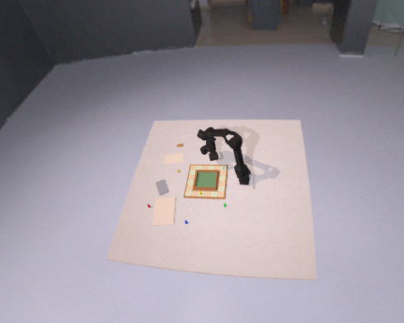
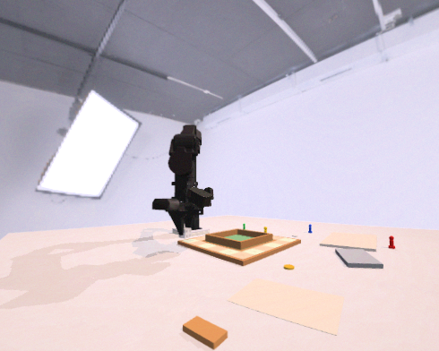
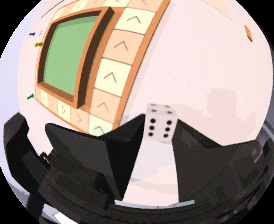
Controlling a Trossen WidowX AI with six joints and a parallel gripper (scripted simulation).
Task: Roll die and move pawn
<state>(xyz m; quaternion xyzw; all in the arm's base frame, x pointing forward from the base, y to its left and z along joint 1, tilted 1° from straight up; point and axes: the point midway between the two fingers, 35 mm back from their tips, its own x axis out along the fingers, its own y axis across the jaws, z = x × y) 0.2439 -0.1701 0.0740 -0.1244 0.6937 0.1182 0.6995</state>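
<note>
My gripper tip is 4 cm short of the yellow pawn, 30 cm to the right of it and 3 cm above it. The rest, counted from my gripper tip: orange block: 31 cm ahead, 14 cm to the right, 5 cm below; then yellow disc: 25 cm ahead, 11 cm to the left, 5 cm below; then white die: right at my gripper tip.
</note>
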